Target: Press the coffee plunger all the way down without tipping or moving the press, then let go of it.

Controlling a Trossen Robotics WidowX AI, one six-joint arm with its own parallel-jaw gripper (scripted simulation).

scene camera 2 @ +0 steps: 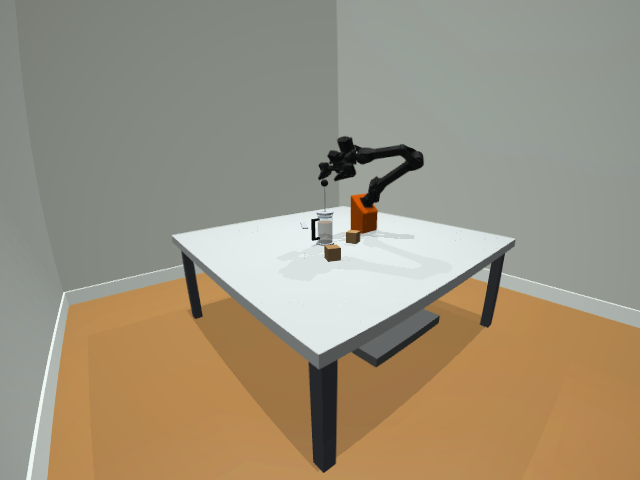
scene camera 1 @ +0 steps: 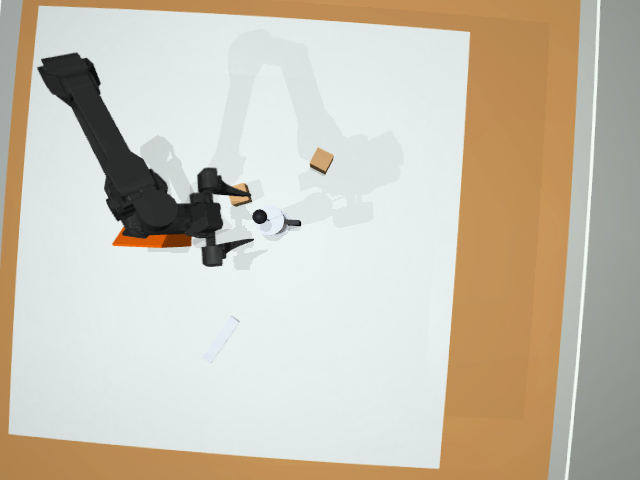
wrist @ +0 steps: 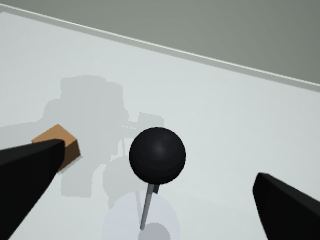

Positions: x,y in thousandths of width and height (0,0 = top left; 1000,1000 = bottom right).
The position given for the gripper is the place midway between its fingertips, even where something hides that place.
gripper: scene camera 2 510,374; scene camera 1 395,453; wrist 502,690
